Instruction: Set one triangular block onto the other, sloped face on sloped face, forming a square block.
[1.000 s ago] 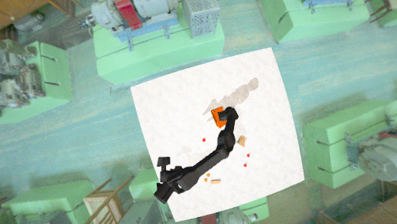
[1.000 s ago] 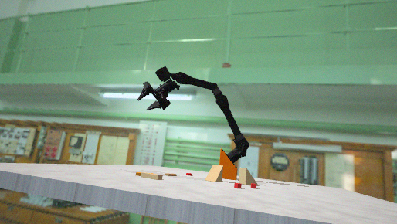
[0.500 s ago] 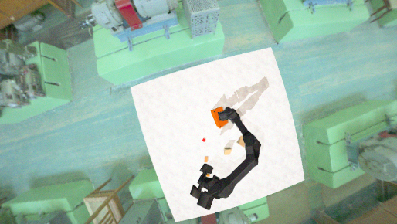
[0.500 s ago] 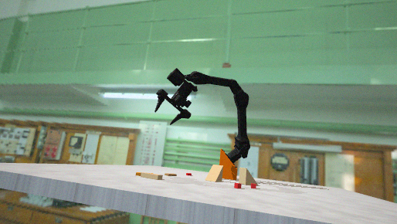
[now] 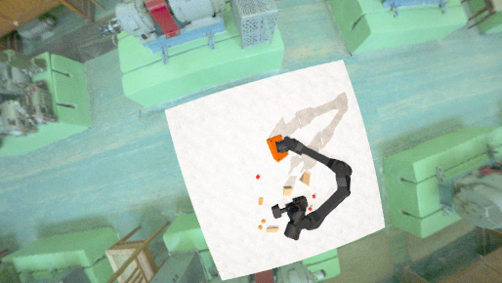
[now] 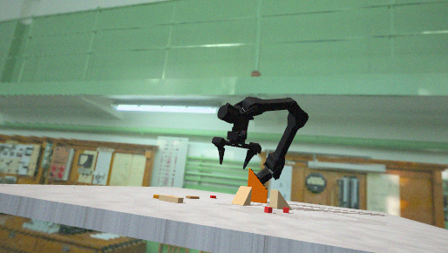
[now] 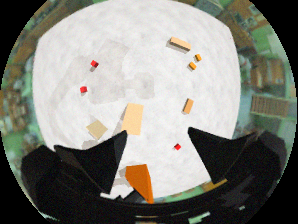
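My gripper tip is now 3 cm past the tan triangular block, 5 cm to the right of it and 12 cm above it.
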